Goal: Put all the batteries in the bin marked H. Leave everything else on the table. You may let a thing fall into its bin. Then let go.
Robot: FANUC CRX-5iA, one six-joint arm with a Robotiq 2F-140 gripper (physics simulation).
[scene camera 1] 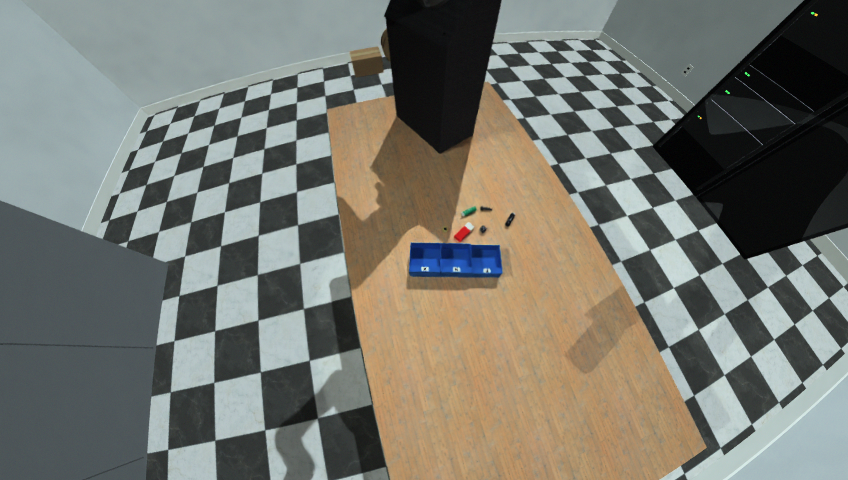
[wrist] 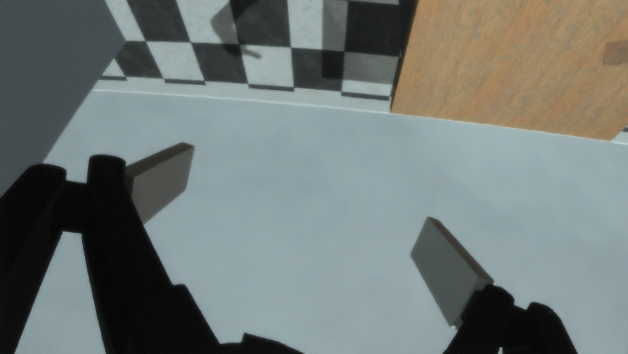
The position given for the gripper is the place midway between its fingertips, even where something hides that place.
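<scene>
The gripper [wrist: 307, 203] shares the scene with a blue three-compartment bin [scene camera 1: 426, 259], and in the wrist view the bin is out of frame.
</scene>
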